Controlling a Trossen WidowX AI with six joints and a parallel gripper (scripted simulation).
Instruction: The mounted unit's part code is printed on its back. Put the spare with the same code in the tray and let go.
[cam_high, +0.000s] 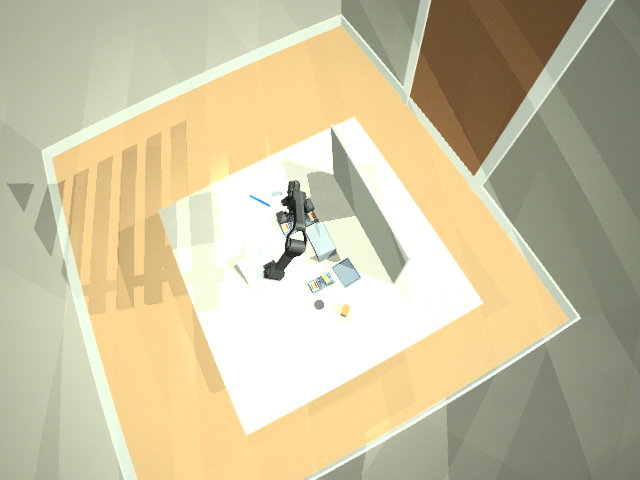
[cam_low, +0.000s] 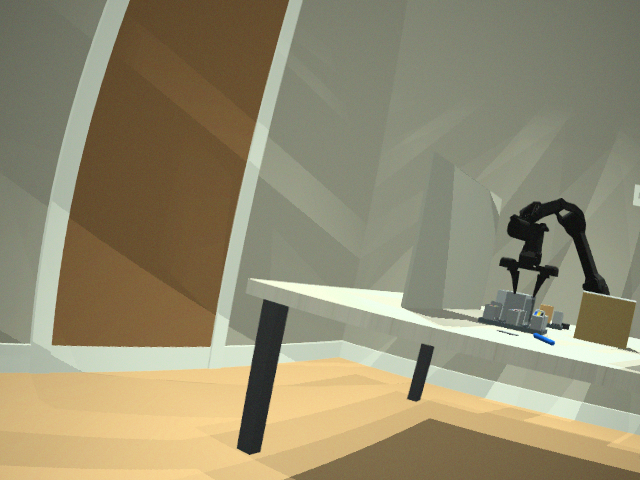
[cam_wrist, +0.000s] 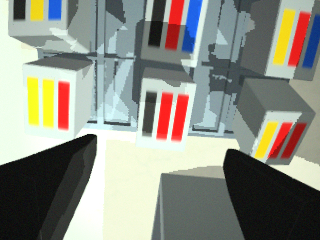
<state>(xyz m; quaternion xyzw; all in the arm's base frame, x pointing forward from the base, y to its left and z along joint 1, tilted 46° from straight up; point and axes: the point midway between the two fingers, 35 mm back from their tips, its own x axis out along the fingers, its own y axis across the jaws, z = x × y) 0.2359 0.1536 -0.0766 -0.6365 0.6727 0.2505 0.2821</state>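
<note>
My gripper tip is now 6 cm above the grey spare block. Also, from my gripper tip: tall white panel (29 cm ahead, 17 cm to the right, 13 cm above); grey rack (3 cm to the left, 9 cm below); blue pen (13 cm behind, 24 cm to the left, 9 cm below).
</note>
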